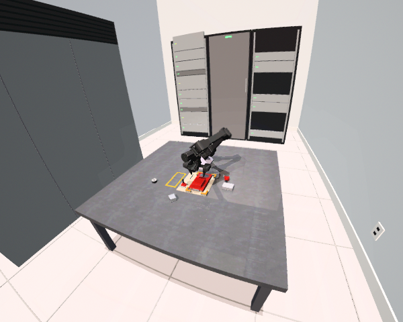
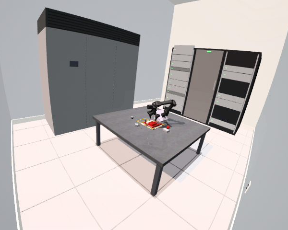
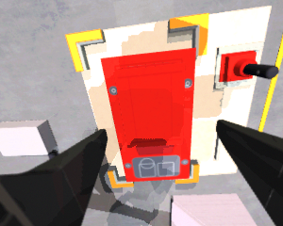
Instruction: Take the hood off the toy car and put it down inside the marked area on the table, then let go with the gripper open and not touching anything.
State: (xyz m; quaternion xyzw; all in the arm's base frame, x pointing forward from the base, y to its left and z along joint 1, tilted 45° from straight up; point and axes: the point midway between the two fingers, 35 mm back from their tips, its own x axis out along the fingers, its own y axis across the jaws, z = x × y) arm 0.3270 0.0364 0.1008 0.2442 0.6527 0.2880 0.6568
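Now: gripper tip 50 mm above the hood. The rest, counted from my gripper tip: grey disc: 350 mm to the right, 80 mm below, 80 mm ahead.
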